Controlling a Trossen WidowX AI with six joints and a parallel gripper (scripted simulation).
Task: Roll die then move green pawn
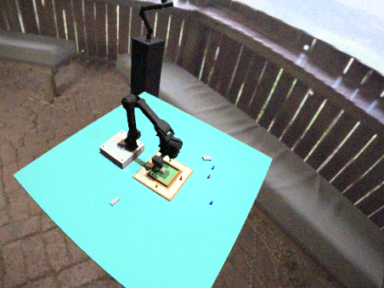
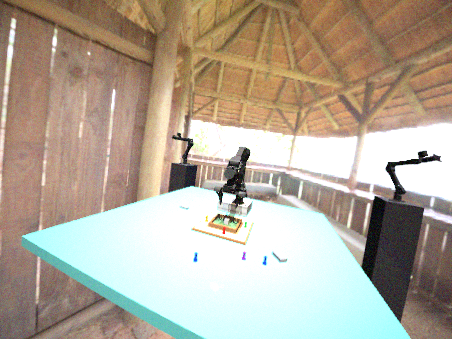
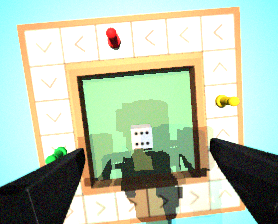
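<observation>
The green pawn is 4 cm behind my gripper tip, 11 cm to the left of it and 9 cm below it. The rest, counted from my gripper tip: white die: 1 cm behind, 9 cm below; then red pawn: 11 cm ahead, 4 cm to the left, 9 cm below; then green felt tray: 11 cm below.
</observation>
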